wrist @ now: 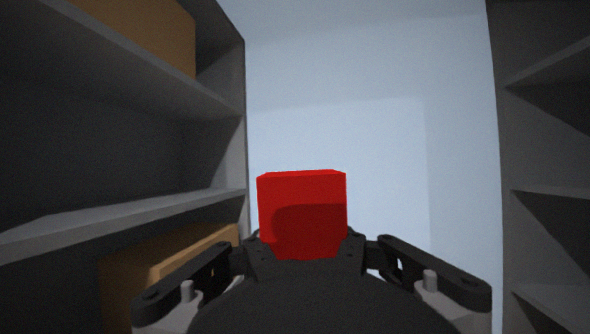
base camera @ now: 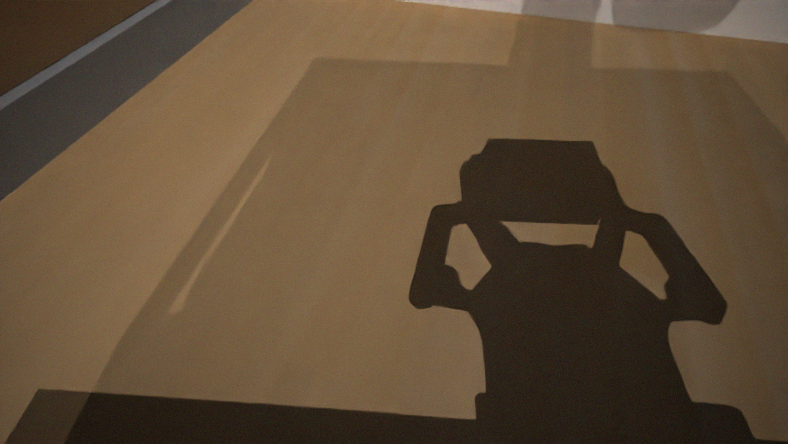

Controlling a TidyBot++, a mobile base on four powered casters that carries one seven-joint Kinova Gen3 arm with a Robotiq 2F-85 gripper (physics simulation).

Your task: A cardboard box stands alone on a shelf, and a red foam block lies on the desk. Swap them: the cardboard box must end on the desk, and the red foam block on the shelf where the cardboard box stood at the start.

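Places are measured from the arm's base along level axes (x ahead, y left, z up), in metres.
Where they show: gripper, fingertip midpoint: (wrist: 302,232).
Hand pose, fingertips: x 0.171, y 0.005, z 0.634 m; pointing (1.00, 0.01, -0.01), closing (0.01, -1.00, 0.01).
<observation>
Each offset is from my fingertips to the top centre of the thing. "spot": to the spot under its first point. Level surfaces: height alone.
The red foam block {0.000 m left, 0.022 m back, 0.058 m up} (wrist: 302,210) is held upright between the fingertips in the wrist view, in front of a pale wall. My gripper (wrist: 302,232) is shut on it, with a fingertip on each side. The gripper and block show in the base camera view as a dark shadow on the wooden floor. Cardboard boxes stand in the shelf unit on the left in the wrist view, one {spot: 0.434 m left, 0.324 m ahead, 0.479 m up} (wrist: 150,37) on the upper board and one (wrist: 165,265) on a lower level. I cannot tell whether either is the task's box. The desk does not show in the wrist view.
The left shelf unit (wrist: 227,102) runs along the left side of the wrist view, its middle board {0.040 m down} (wrist: 125,212) near the gripper. Another shelf unit (wrist: 510,150) stands on the right. The pale wall (wrist: 340,135) lies between them. A grey base edge (base camera: 110,71) borders the wooden floor {1.030 m down} (base camera: 137,182).
</observation>
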